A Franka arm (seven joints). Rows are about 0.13 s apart.
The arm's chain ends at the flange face. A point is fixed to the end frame.
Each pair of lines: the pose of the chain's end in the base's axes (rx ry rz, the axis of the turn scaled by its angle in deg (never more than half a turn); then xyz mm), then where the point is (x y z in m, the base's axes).
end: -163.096 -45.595 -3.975 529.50 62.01 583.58
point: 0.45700 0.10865 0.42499
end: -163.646 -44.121 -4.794 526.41 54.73 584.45
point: 0.45612 0.10272 0.42527
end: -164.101 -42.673 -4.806 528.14 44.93 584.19
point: 0.45851 0.09399 0.42504
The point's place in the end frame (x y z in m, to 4 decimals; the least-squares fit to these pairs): -0.0532 -0.0506 0.1649
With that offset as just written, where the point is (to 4 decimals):
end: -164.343 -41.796 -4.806 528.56 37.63 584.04
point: 0.4593 0.0874 0.4249
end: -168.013 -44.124 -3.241 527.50 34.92 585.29
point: 0.4577 0.0717 0.4230
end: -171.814 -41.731 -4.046 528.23 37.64 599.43
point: 0.4630 0.0688 0.4340
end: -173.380 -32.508 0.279 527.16 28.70 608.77
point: 0.4568 0.0666 0.4469
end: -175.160 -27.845 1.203 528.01 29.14 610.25
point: 0.4584 0.0678 0.4483
